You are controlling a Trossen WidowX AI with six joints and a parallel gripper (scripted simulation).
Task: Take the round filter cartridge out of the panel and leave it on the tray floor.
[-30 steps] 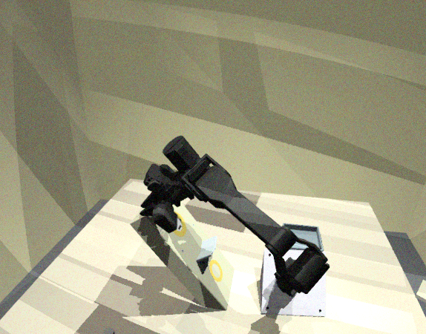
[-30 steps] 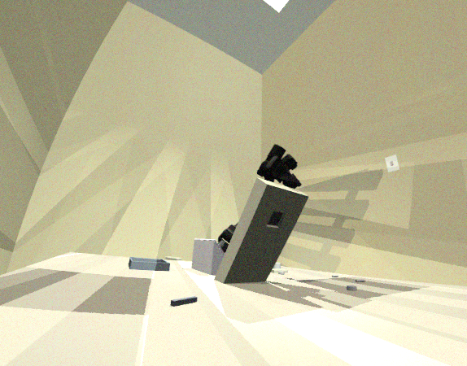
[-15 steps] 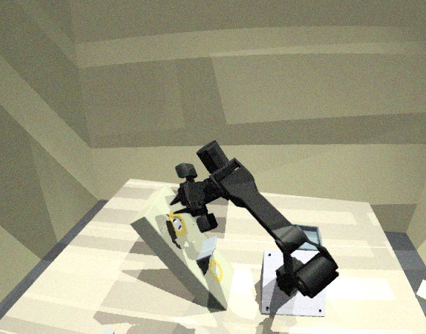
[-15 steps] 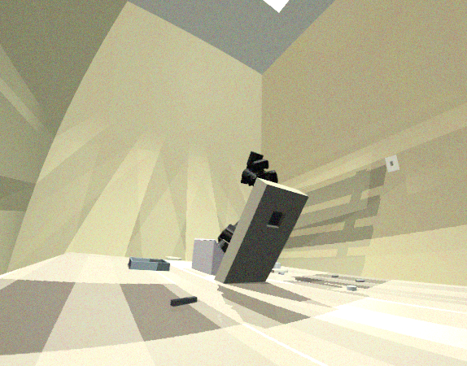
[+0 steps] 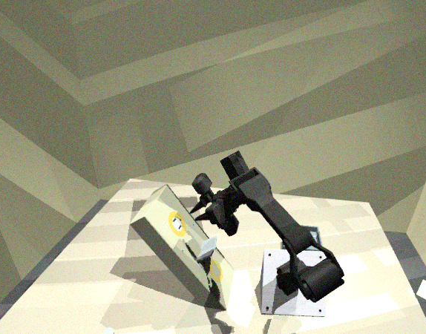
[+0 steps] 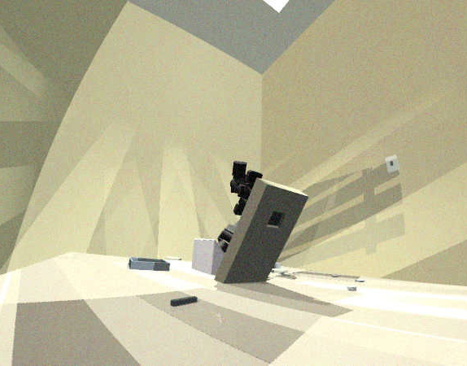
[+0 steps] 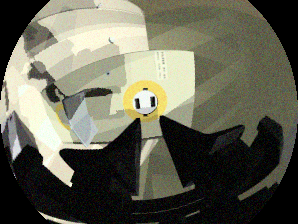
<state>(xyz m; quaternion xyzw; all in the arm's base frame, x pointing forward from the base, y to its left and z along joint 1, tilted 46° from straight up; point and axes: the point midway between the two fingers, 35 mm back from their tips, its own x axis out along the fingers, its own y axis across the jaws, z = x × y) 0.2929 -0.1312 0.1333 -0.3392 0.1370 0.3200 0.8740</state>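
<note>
My gripper tip is 6 cm short of the round filter cartridge and 5 cm above it. The rest, counted from my gripper tip: grey-blue tray (37 cm behind, 29 cm to the right, 27 cm below); then service panel (2 cm ahead, 12 cm below); then small dark bar (13 cm ahead, 27 cm to the right, 27 cm below).
</note>
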